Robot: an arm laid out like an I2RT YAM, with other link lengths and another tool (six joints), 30 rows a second.
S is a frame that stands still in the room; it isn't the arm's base.
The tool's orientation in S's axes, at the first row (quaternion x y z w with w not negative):
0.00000, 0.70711, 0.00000, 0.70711
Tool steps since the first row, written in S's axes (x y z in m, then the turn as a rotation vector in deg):
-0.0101, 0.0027, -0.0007, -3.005, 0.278, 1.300
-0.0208, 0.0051, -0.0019, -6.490, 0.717, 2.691
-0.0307, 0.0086, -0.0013, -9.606, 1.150, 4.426
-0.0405, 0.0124, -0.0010, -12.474, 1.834, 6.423
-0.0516, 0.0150, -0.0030, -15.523, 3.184, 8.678
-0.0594, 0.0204, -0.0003, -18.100, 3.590, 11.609
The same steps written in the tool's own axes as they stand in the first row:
0.0007, 0.0027, -0.0101, -1.300, 0.278, -3.005
0.0019, 0.0051, -0.0208, -2.691, 0.717, -6.490
0.0013, 0.0086, -0.0307, -4.426, 1.150, -9.606
0.0010, 0.0124, -0.0405, -6.423, 1.834, -12.474
0.0030, 0.0150, -0.0516, -8.678, 3.184, -15.523
0.0003, 0.0204, -0.0594, -11.609, 3.590, -18.100

